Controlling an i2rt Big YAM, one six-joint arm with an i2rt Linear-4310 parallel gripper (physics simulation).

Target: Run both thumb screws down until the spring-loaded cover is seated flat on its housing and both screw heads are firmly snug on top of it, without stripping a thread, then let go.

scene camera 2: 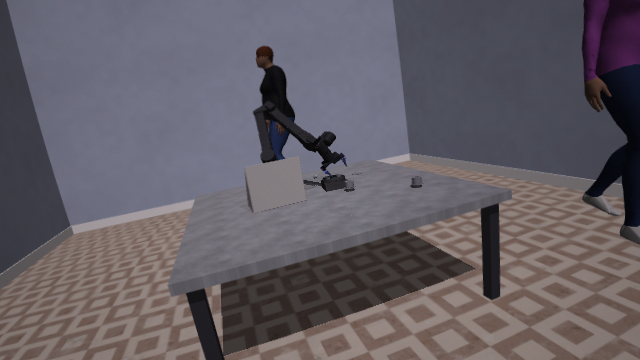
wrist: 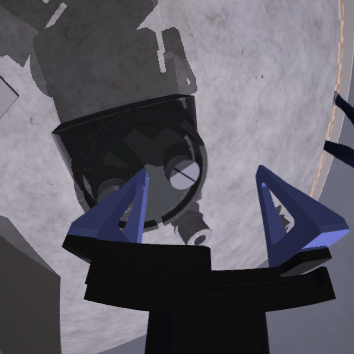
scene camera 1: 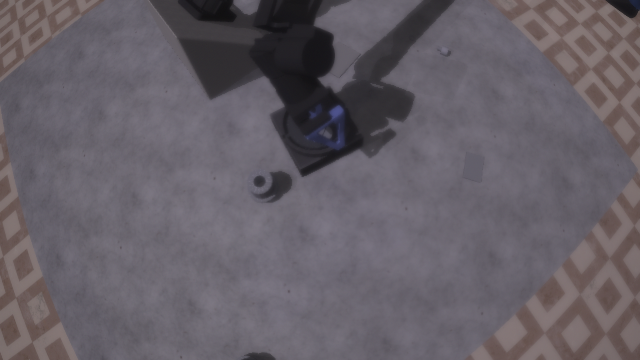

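Where they show: gripper, fingertip midpoint: (scene camera 2: 339, 171) (wrist: 201, 171) (scene camera 1: 329, 132); arm's base, link origin: (scene camera 2: 273, 180) (scene camera 1: 205, 11).
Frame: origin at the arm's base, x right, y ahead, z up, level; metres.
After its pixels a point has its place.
The black housing (scene camera 1: 330, 164) @(x 0.029, y 0.397, z -0.114 m) (scene camera 2: 334, 185) @(x 0.063, y 0.308, z -0.093 m) stands on the table, with a raised ring on top. The dark round cover (wrist: 161, 189) @(x 0.025, y 0.344, z -0.065 m) lies inside the ring; whether it is flat cannot be told. Two slotted thumb screws with knurled sides stand on it. The right screw (wrist: 184, 174) @(x 0.015, y 0.369, z -0.052 m) shows its pale head in the wrist view. The left screw (wrist: 107, 187) @(x -0.016, y 0.310, z -0.052 m) is partly hidden by the left blue finger and in shadow. How far each is down cannot be told. My gripper (scene camera 2: 337, 170) @(x 0.011, y 0.380, z -0.039 m) (wrist: 201, 171) @(x 0.011, y 0.380, z -0.039 m) is open and empty above the housing, its left fingertip over the cover between the screws in the wrist view.
A grey hollow cylinder (scene camera 1: 261, 184) @(x 0.151, y 0.361, z -0.068 m) (scene camera 2: 349, 185) @(x 0.168, y 0.338, z -0.086 m) (wrist: 194, 231) @(x 0.126, y 0.350, z -0.071 m) stands close beside the housing. Another cylinder (scene camera 2: 416, 181) @(x 0.416, y 0.559, z -0.085 m) stands farther right. A large pale block (scene camera 2: 276, 185) @(x 0.094, y -0.016, z -0.010 m) (wrist: 30, 290) @(x 0.052, y 0.125, z -0.070 m) is at the left. A flat grey plate (scene camera 1: 473, 167) @(x -0.164, y 0.599, z -0.115 m) and a small pale piece (scene camera 1: 444, 51) @(x -0.333, y 0.390, z -0.101 m) lie on the table.
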